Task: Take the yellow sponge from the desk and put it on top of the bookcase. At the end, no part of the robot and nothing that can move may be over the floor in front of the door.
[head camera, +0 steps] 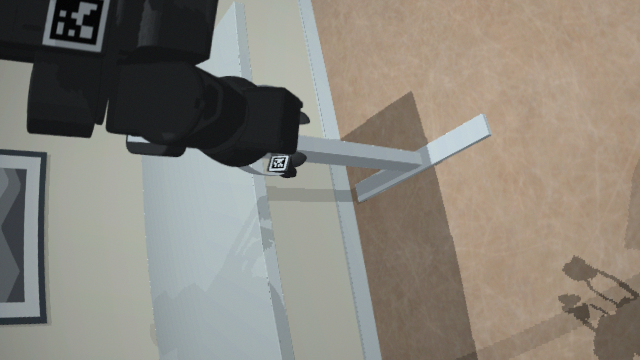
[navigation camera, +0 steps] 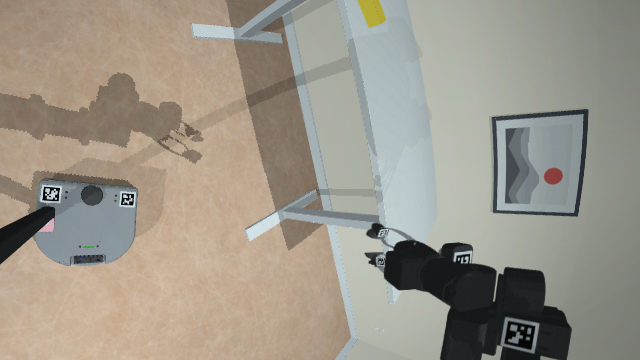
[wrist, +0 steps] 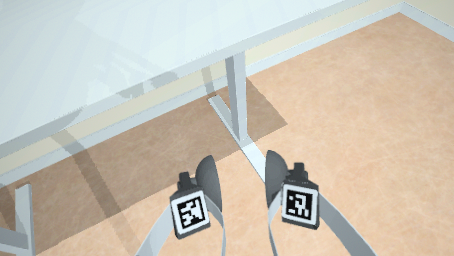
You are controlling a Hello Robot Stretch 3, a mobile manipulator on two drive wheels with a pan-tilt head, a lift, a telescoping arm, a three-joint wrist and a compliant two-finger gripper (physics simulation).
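Seen in the pictures: gripper, fingertip midpoint: (navigation camera: 371, 242) (wrist: 241, 172); robot's base, link origin: (navigation camera: 92, 194).
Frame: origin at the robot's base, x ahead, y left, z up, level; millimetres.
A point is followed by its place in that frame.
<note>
The yellow sponge (navigation camera: 372, 12) {x 637, y -525, z 981 mm} lies on the white desk (head camera: 200, 240) {x 192, y -915, z 951 mm} (navigation camera: 395, 85) {x 499, y -765, z 951 mm} (wrist: 165, 30) {x 92, y -784, z 951 mm} near its far end, at the top of the navigation view. It does not show in the head or wrist view. My gripper (head camera: 302, 139) {x -20, y -467, z 1021 mm} (navigation camera: 372, 245) {x -20, y -467, z 1021 mm} (wrist: 241, 172) {x -20, y -467, z 1021 mm} is open and empty. It is at the near end of the desk, well apart from the sponge, with its fingertips pointing out past the desk's front edge, and the wrist view shows floor and a desk foot beyond the fingers. The bookcase and the door do not show.
The desk's legs (head camera: 365, 152) {x -47, y -1113, z 320 mm} (navigation camera: 330, 216) {x -25, y -1116, z 431 mm} (wrist: 237, 95) {x -35, y -1108, z 408 mm} stand on splayed feet on the brown floor (head camera: 525, 200) {x 56, y -668, z 1 mm} (navigation camera: 200, 300) {x -561, y -539, z 0 mm} (wrist: 340, 115) {x -653, y -1244, z 1 mm}. My base (navigation camera: 85, 225) {x -109, y 15, z 160 mm} is on the floor at the left of the navigation view. A framed picture (head camera: 12, 235) {x 297, y -1441, z 1389 mm} (navigation camera: 542, 165) {x 297, y -1442, z 1537 mm} hangs on the wall behind the desk.
</note>
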